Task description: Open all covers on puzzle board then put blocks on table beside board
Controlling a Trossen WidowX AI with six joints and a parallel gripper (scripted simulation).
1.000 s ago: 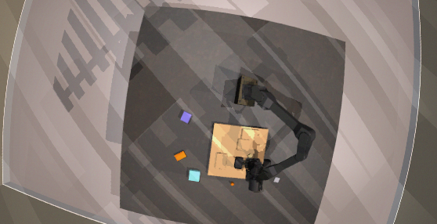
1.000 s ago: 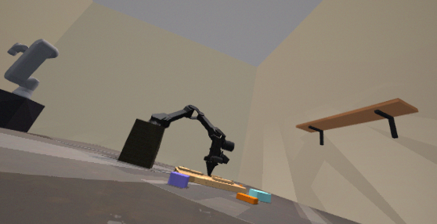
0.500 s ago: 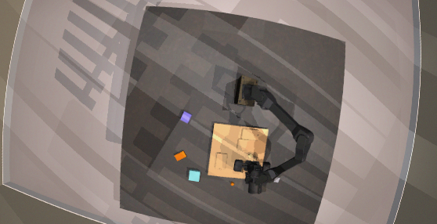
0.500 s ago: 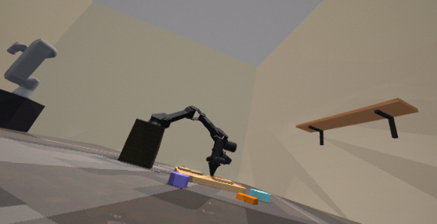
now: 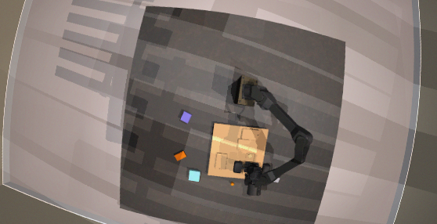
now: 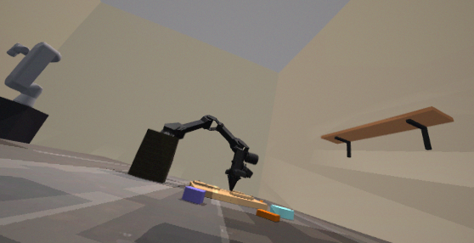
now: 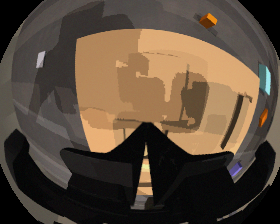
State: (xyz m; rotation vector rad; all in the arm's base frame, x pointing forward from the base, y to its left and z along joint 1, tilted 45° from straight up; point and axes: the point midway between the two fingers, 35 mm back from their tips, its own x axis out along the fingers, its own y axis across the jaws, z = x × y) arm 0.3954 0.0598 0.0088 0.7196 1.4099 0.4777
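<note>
My gripper tip is now 7 cm to the left of the puzzle board, 7 cm past it and 1 cm above it. Also, from my gripper tip: cyan block: 30 cm to the right, 8 cm ahead, 2 cm below; small grey piece: 18 cm to the left, 12 cm ahead, 3 cm below; tiny orange piece: 13 cm ahead, 9 cm to the right, 2 cm below.
</note>
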